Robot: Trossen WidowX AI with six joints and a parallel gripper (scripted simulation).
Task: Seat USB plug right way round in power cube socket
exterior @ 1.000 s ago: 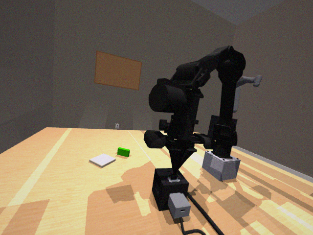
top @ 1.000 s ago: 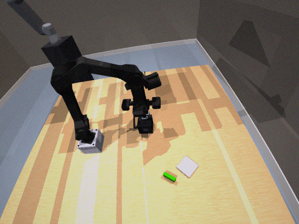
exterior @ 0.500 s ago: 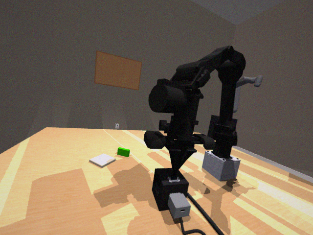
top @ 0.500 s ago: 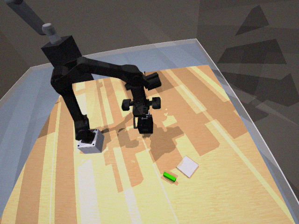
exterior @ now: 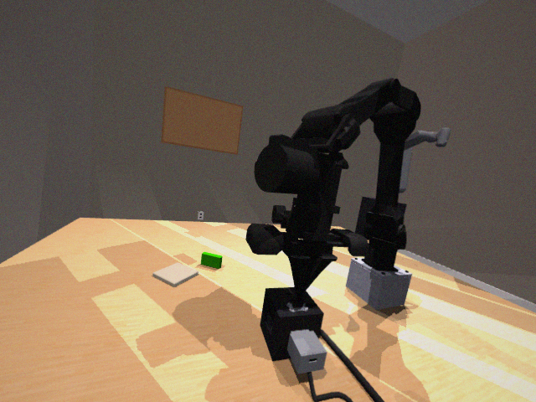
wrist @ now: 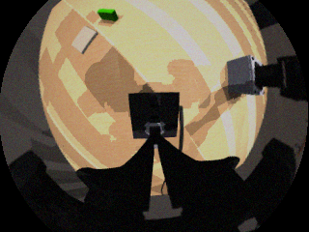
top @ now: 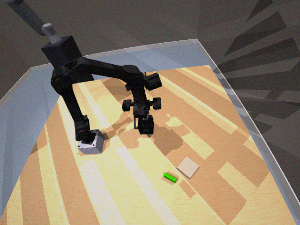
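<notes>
Right now my gripper tip is 20 mm above the dark USB plug. From my gripper tip the other things lie so: white tile: 230 mm ahead, 220 mm to the right, 100 mm below; then green block: 280 mm to the right, 150 mm ahead, 90 mm below; then grey socket: 40 mm below.
</notes>
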